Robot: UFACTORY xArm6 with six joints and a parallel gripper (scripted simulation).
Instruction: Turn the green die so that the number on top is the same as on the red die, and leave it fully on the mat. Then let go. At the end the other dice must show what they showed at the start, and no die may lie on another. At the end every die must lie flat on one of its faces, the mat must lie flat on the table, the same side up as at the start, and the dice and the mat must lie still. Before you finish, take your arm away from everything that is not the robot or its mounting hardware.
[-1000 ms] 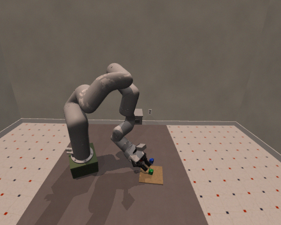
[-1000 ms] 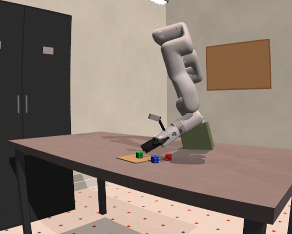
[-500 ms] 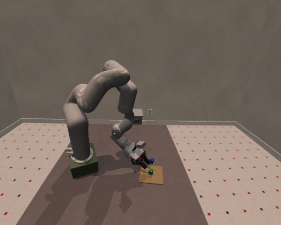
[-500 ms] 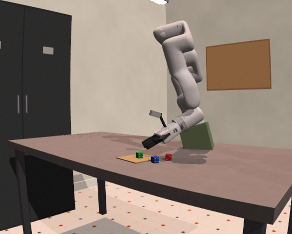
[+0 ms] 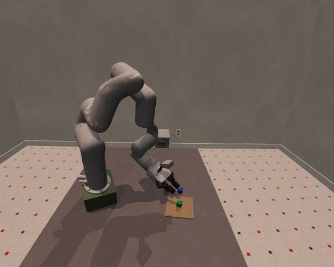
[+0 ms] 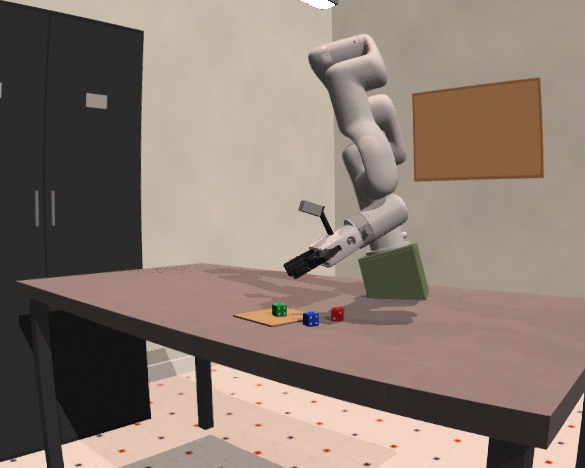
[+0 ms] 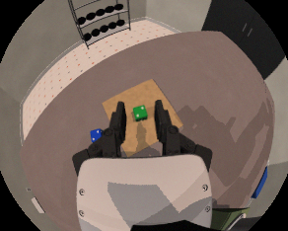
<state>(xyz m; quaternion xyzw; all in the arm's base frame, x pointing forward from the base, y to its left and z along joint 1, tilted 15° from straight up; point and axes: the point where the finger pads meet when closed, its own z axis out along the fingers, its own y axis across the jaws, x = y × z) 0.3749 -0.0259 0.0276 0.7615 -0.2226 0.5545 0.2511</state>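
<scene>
Now: the green die 90 mm below my hand, 30 mm ahead of it and 20 mm to the right of it. From my hand the other things lie so: red die 100 mm to the left, 100 mm below, 20 mm behind; then tan mat 110 mm below, 30 mm to the right, 30 mm ahead; then blue die 100 mm below, 80 mm to the left, 50 mm ahead.
</scene>
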